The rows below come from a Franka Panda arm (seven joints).
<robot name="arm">
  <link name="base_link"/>
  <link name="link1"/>
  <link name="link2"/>
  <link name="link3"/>
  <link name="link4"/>
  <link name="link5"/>
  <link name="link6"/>
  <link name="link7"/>
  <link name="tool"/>
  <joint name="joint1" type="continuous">
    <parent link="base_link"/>
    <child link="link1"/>
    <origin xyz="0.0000 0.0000 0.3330" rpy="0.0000 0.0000 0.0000"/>
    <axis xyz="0 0 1"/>
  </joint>
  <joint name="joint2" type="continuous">
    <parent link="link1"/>
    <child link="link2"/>
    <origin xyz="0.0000 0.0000 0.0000" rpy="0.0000 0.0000 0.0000"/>
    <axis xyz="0 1 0"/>
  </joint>
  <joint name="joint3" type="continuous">
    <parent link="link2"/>
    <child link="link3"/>
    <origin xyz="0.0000 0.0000 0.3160" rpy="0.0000 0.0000 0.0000"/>
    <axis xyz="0 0 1"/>
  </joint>
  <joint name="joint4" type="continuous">
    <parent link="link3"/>
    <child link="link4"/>
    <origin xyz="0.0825 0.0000 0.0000" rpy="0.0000 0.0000 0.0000"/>
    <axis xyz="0 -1 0"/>
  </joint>
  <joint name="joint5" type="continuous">
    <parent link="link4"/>
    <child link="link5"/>
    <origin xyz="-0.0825 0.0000 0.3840" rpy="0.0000 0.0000 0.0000"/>
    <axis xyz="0 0 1"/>
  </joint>
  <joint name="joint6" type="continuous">
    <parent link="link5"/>
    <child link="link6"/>
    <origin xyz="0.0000 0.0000 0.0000" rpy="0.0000 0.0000 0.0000"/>
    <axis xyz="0 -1 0"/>
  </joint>
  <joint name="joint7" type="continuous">
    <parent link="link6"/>
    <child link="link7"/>
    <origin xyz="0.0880 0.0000 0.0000" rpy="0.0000 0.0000 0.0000"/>
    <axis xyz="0 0 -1"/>
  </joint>
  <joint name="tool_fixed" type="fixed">
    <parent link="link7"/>
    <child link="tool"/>
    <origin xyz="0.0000 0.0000 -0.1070" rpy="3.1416 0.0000 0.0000"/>
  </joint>
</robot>
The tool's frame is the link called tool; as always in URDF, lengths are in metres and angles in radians. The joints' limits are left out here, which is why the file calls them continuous.
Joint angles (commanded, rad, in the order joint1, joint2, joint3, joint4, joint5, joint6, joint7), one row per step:
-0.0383 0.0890 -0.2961 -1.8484 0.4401 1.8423 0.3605
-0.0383 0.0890 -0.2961 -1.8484 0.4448 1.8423 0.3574
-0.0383 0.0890 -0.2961 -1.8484 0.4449 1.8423 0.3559
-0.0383 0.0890 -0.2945 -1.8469 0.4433 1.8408 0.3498
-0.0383 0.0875 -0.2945 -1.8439 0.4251 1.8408 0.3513
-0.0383 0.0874 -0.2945 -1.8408 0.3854 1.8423 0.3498
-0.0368 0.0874 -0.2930 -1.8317 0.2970 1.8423 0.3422
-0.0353 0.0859 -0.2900 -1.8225 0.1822 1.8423 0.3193
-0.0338 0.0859 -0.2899 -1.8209 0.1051 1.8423 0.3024
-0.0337 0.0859 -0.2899 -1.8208 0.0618 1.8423 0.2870
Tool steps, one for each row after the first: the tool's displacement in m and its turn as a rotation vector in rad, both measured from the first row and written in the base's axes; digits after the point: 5 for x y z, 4 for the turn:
0.00017 0.00030 0.00014 0.0039 -0.0027 0.0012
0.00017 0.00031 0.00014 0.0039 -0.0033 0.0025
0.00046 0.00113 0.00068 0.0024 -0.0053 0.0109
0.00010 -0.00017 0.00239 -0.0146 -0.0033 0.0160
-0.00065 -0.00305 0.00292 -0.0513 0.0045 0.0309
-0.00166 -0.00783 0.00514 -0.1326 0.0215 0.0719
-0.00325 -0.01394 0.00845 -0.2378 0.0415 0.1374
-0.00494 -0.01879 0.00852 -0.3064 0.0611 0.1819
-0.00609 -0.02197 0.00838 -0.3444 0.0721 0.2122

